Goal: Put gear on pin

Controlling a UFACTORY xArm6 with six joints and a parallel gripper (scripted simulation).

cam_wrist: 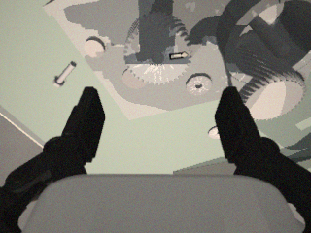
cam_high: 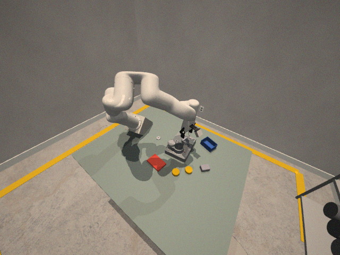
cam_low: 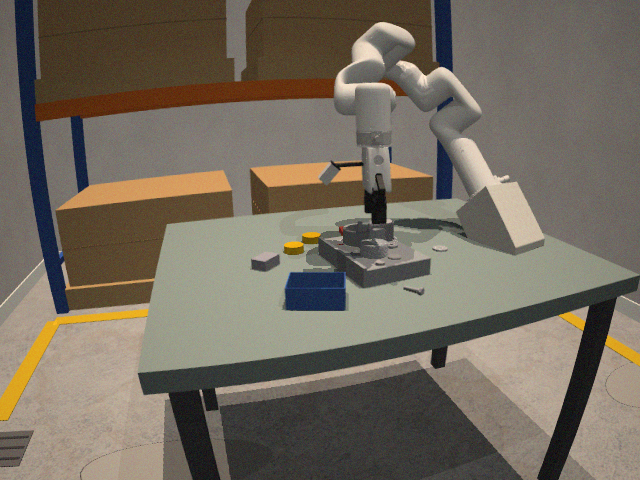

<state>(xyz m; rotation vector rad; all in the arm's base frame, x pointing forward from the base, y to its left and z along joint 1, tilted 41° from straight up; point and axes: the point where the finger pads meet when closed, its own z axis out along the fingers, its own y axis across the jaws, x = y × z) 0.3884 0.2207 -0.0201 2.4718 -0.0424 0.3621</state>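
The grey gear is 80 mm below my hand. Also, from my hand: blue bin: 160 mm ahead, 130 mm to the left, 120 mm below; bolt: 150 mm to the left, 120 mm below, 50 mm behind; small grey block: 240 mm ahead, 120 mm below, 80 mm to the right.
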